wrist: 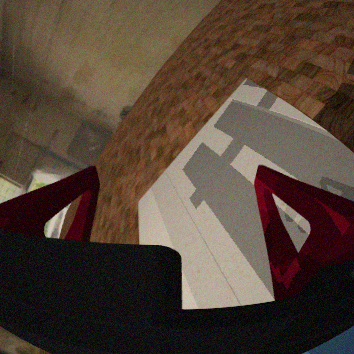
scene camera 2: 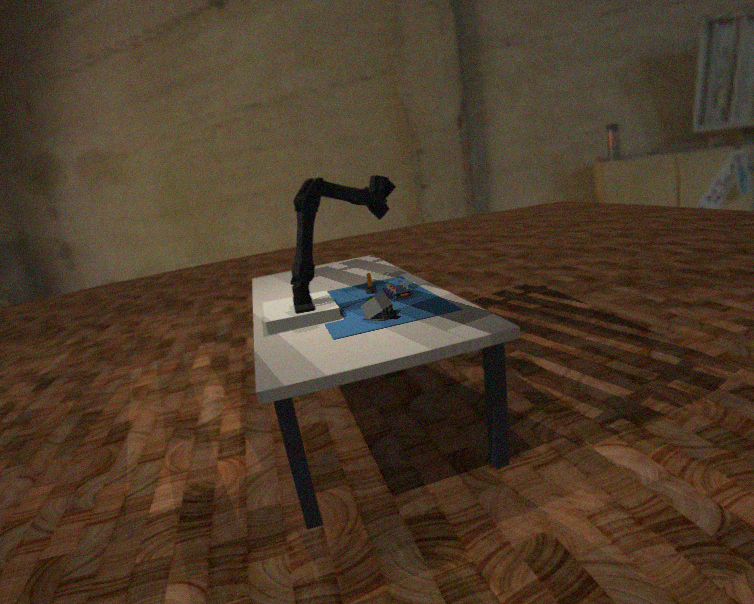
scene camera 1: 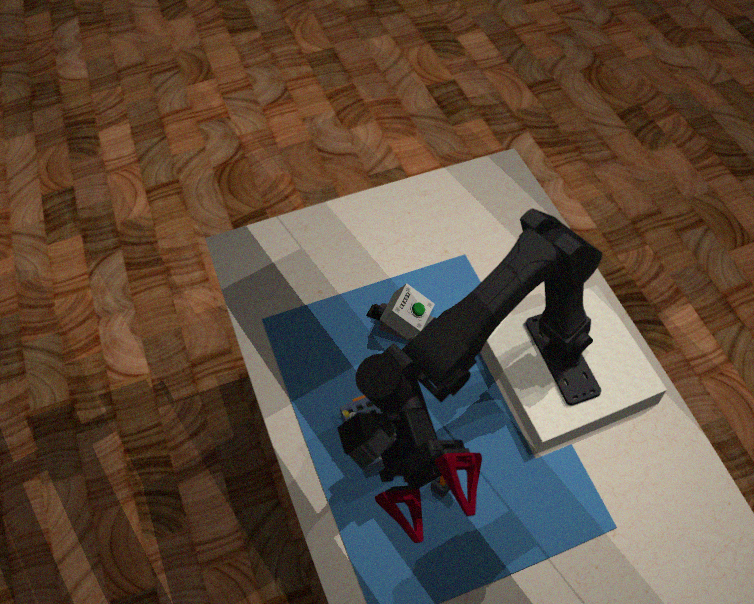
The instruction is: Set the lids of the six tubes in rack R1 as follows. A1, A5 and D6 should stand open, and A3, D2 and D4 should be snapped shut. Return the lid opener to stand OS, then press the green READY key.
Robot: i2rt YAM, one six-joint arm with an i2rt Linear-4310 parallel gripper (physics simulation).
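Seen in the pictures: gripper, fingertip midpoint: point(wrist: 176, 174) point(scene camera 1: 444, 529); arm's base at its link origin: point(scene camera 2: 303, 304) point(scene camera 1: 562, 357).
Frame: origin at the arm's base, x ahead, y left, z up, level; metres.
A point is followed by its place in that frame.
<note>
My gripper point(scene camera 1: 445, 527) @[x 0.381, y 0.328, z 0.311 m] point(wrist: 176, 174) @[x 0.381, y 0.328, z 0.311 m] is open and empty, its two red fingers wide apart, high above the blue mat. The tube rack R1 point(scene camera 1: 363, 407) @[x 0.384, y -0.029, z -0.015 m] point(scene camera 2: 399, 291) @[x 0.372, y -0.027, z -0.016 m] sits on the mat, mostly hidden under the arm in scene camera 1; its lids are too small to read. The orange lid opener point(scene camera 2: 369, 280) @[x 0.293, y 0.143, z 0.010 m] stands upright in its dark stand OS point(scene camera 2: 370, 290) @[x 0.288, y 0.131, z -0.030 m]; in scene camera 1 the stand point(scene camera 1: 439, 488) @[x 0.308, y 0.162, z -0.014 m] shows partly between the gripper's fingers. The green READY key point(scene camera 1: 418, 308) @[x 0.226, y -0.177, z 0.025 m] is on the sloped face of a grey box point(scene camera 1: 407, 322) @[x 0.255, y -0.159, z 0.017 m] point(scene camera 2: 377, 307) @[x 0.237, y -0.237, z 0.001 m].
The blue mat point(scene camera 1: 314, 352) @[x 0.435, y -0.189, z -0.045 m] point(scene camera 2: 352, 327) @[x 0.141, y -0.250, z -0.046 m] lies on the pale table point(scene camera 1: 390, 220) @[x 0.186, y -0.465, z -0.048 m] point(scene camera 2: 377, 358) @[x 0.158, y -0.542, z -0.049 m]. The arm's base stands on a white block point(scene camera 1: 604, 415) @[x -0.020, y 0.139, z 0.004 m] point(scene camera 2: 276, 311) @[x -0.103, y -0.028, z 0.001 m] beside the mat. The forearm passes close by the key box in scene camera 1. The wrist view shows the table's far end and floor.
</note>
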